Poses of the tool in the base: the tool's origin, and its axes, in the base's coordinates. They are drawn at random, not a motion.
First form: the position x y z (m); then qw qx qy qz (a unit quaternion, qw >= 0).
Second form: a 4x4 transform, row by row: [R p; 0 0 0 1], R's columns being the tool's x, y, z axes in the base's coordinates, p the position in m. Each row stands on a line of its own. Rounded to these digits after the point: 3 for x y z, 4 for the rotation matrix.
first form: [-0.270, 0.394, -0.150, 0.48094, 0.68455, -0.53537, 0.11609]
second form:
0.3998, -0.8446, -0.3560, -0.270
-0.6213, 0.0358, -0.7827, 0.394
0.6739, 0.5341, -0.5104, -0.150
0, 0, 0, 1

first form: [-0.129, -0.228, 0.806, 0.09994, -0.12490, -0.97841, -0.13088]
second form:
-0.9488, 0.2706, -0.1629, -0.129
0.2182, 0.9345, 0.2811, -0.228
0.2283, 0.2311, -0.9458, 0.806
0, 0, 0, 1

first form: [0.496, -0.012, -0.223, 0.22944, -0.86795, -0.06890, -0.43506]
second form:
0.6120, 0.3192, 0.7236, 0.496
-0.0800, -0.8852, 0.4582, -0.012
0.7868, -0.3383, -0.5162, -0.223
0, 0, 0, 1

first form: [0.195, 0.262, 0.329, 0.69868, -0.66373, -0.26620, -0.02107]
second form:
0.8574, 0.3828, -0.3440, 0.195
0.3239, 0.1180, 0.9387, 0.262
0.3999, -0.9163, -0.0228, 0.329
0, 0, 0, 1

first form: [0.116, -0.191, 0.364, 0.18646, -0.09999, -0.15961, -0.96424]
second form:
-0.9105, 0.3915, 0.1333, 0.116
-0.3277, -0.8795, 0.3451, -0.191
0.2524, 0.2705, 0.9291, 0.364
0, 0, 0, 1

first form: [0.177, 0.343, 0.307, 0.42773, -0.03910, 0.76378, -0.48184]
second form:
-0.6310, 0.3525, 0.6911, 0.177
-0.4719, 0.5326, -0.7026, 0.343
-0.6157, -0.7695, -0.1698, 0.307
0, 0, 0, 1

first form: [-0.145, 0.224, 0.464, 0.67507, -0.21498, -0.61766, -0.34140]
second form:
0.0039, 0.7265, -0.6871, -0.145
-0.1954, 0.6745, 0.7120, 0.224
0.9807, 0.1315, 0.1446, 0.464
0, 0, 0, 1

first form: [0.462, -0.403, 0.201, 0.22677, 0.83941, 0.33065, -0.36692]
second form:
0.5121, 0.7215, -0.4660, 0.462
0.3887, -0.6785, -0.6234, -0.403
-0.7660, 0.1381, -0.6279, 0.201
0, 0, 0, 1

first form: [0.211, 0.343, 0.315, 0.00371, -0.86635, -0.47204, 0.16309]
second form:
0.5012, 0.8167, -0.2861, 0.211
0.8191, -0.5543, -0.1475, 0.343
-0.2791, -0.1604, -0.9468, 0.315
0, 0, 0, 1

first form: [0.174, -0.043, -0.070, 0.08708, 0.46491, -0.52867, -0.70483]
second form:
-0.5526, -0.3688, -0.7474, 0.174
-0.6143, -0.4259, 0.6643, -0.043
-0.5633, 0.8262, 0.0087, -0.070
0, 0, 0, 1

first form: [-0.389, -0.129, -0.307, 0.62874, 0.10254, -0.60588, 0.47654]
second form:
-0.1884, -0.7235, -0.6641, -0.389
0.4750, 0.5248, -0.7064, -0.129
0.8596, -0.4485, 0.2448, -0.307
0, 0, 0, 1

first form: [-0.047, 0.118, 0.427, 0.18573, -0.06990, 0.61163, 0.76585]
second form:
-0.9212, -0.3700, 0.1201, -0.047
0.1990, -0.1828, 0.9628, 0.118
-0.3343, 0.9109, 0.2420, 0.427
0, 0, 0, 1

